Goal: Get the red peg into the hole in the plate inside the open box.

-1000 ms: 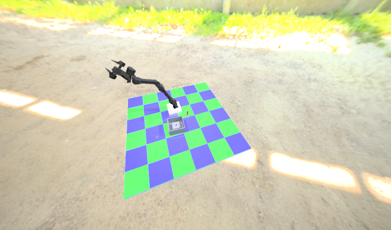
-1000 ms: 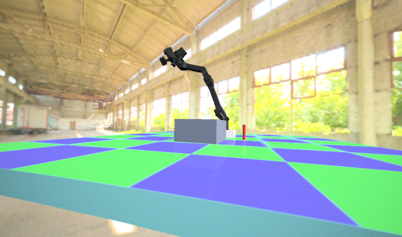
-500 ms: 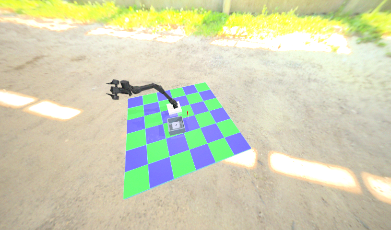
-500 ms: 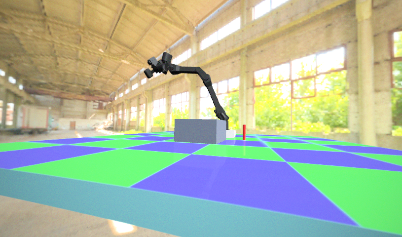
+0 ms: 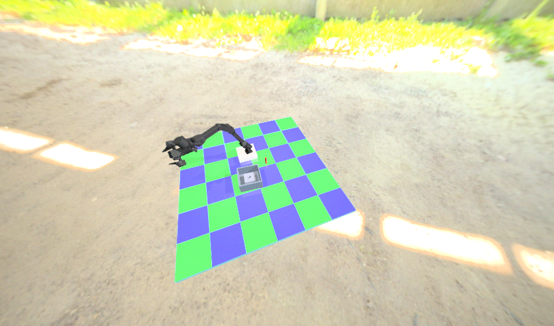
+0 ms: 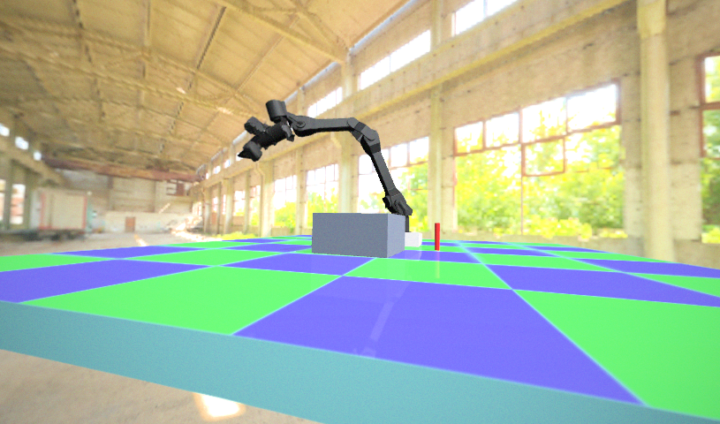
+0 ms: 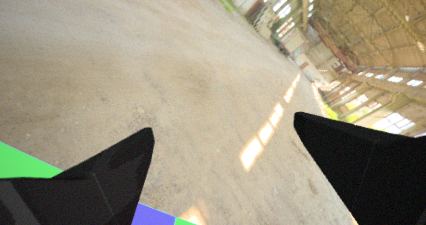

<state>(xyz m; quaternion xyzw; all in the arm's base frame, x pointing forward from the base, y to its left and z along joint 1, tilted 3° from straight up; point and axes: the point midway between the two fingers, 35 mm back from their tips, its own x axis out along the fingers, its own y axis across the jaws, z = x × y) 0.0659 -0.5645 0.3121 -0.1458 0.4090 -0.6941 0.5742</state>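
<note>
Right now the red peg is 150 mm ahead of my gripper tip, 690 mm to the left of it and 300 mm below it. The rest, counted from my gripper tip: grey box: 250 mm ahead, 480 mm to the left, 320 mm below.
</note>
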